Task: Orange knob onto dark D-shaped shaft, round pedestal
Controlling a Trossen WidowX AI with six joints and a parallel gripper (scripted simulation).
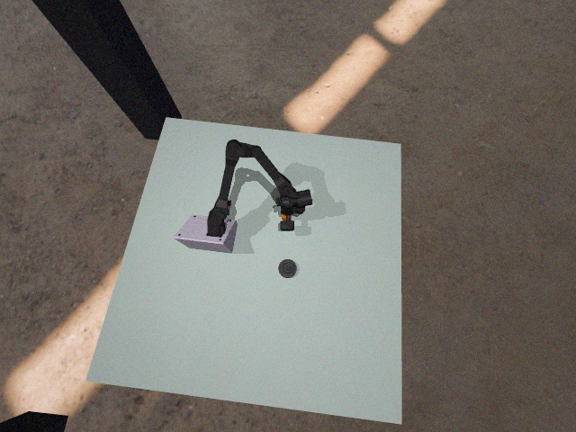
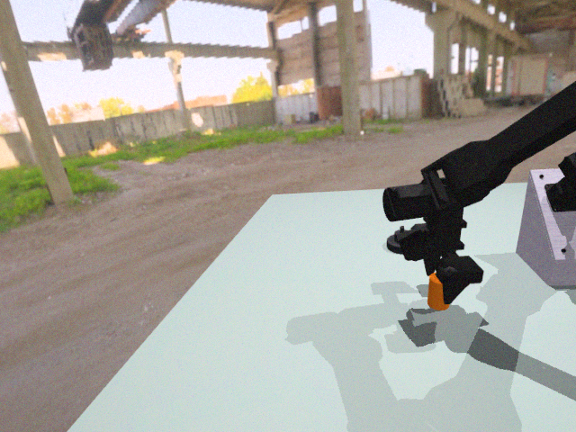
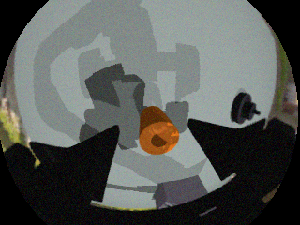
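Now: gripper tip 1 cm above the orange knob. Also, from my gripper tip: dark round pedestal: 3 cm ahead, 25 cm to the right, 1 cm below.
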